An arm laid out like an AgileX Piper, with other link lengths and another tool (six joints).
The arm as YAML. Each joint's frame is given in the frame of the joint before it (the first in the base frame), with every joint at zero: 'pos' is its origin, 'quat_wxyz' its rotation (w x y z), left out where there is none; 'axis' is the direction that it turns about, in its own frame. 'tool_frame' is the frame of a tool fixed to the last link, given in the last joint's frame.
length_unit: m
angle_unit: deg
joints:
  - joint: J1
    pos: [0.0, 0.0, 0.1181]
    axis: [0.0, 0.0, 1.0]
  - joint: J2
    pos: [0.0, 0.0, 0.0]
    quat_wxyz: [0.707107, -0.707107, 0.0, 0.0]
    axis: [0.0, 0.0, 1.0]
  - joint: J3
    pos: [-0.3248, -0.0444, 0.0]
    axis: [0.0, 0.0, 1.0]
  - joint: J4
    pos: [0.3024, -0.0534, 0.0]
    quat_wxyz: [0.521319, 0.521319, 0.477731, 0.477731]
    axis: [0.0, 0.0, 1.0]
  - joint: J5
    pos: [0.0, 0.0, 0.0]
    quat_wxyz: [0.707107, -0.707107, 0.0, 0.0]
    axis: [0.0, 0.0, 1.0]
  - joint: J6
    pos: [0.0, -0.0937, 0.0]
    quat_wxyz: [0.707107, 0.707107, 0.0, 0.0]
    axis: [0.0, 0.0, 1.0]
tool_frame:
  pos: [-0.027, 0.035, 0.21]
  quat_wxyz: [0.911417, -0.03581, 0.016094, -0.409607]
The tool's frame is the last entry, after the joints.
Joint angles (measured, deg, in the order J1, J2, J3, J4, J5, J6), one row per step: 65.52, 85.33, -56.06, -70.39, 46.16, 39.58; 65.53, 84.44, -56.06, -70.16, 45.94, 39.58; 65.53, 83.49, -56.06, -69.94, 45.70, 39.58; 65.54, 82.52, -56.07, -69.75, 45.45, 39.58; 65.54, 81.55, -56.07, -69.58, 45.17, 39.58; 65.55, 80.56, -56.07, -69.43, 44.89, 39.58; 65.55, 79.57, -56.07, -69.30, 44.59, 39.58; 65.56, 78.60, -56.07, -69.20, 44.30, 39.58; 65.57, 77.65, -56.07, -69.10, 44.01, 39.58; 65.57, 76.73, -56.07, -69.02, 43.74, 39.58
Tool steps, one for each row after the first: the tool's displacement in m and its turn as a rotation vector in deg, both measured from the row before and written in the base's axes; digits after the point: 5 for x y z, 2 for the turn. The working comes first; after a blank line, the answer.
Tool pose at each row, in the base's axes (x y z in m, rotation vector in deg; the steps are taken from these numbers as rounded here): 0.36554, 0.38068, 0.17863, -114.01, 69.33, -50.69; 0.36421, 0.38078, 0.18572, -113.18, 69.35, -49.98; 0.36284, 0.38076, 0.19336, -112.29, 69.35, -49.26; 0.36139, 0.38077, 0.20136, -111.37, 69.29, -48.53; 0.35990, 0.38072, 0.20935, -110.46, 69.19, -47.81; 0.35830, 0.38059, 0.21757, -109.53, 69.05, -47.10; 0.35669, 0.38038, 0.22587, -108.60, 68.87, -46.39; 0.35505, 0.38009, 0.23408, -107.69, 68.66, -45.73; 0.35335, 0.37972, 0.24213, -106.79, 68.44, -45.07; 0.35177, 0.37913, 0.24997, -105.92, 68.22, -44.47

-0.00133, 0.00010, 0.00709, 1.00, -0.13, 0.11; -0.00137, -0.00002, 0.00764, 1.05, -0.16, 0.12; -0.00145, 0.00001, 0.00800, 1.08, -0.20, 0.16; -0.00149, -0.00005, 0.00799, 1.07, -0.21, 0.18; -0.00160, -0.00013, 0.00822, 1.09, -0.24, 0.20; -0.00161, -0.00021, 0.00830, 1.09, -0.26, 0.23; -0.00164, -0.00029, 0.00821, 1.05, -0.28, 0.23; -0.00170, -0.00037, 0.00805, 1.04, -0.28, 0.24; -0.00158, -0.00059, 0.00784, 0.99, -0.29, 0.22
